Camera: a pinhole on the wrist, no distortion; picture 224 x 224 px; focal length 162.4 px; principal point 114.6 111.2 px. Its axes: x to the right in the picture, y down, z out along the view. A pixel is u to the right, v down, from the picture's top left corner.
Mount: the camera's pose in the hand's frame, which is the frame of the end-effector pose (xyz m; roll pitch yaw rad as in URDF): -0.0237 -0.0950 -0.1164 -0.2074 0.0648 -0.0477
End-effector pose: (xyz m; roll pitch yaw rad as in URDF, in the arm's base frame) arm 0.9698 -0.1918 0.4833 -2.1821 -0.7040 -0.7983
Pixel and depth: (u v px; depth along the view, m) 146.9 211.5 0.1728
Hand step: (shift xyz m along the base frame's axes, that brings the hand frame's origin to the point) 0.0363 -0.0394 -0.0217
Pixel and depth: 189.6 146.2 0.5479
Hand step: 0.4597 -0.1265 -0.0636
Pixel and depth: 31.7 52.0 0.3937
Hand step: 0.1622 0.3180 -0.1742
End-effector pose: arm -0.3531 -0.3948 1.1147 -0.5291 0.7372 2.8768
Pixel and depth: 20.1 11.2 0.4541
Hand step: -0.1167 0.0576 0.5322
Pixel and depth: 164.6 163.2 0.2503
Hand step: -0.1236 -0.0494 0.0069
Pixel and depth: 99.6 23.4 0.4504
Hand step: -0.2559 0.0873 0.3572
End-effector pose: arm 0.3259 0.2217 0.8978 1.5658 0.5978 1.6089
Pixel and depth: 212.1 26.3 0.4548
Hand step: 0.3565 0.1012 -0.3579
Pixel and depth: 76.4 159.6 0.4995
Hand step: 0.3471 0.0207 0.1875
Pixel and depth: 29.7 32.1 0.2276
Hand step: 0.1443 -0.1865 -0.0520
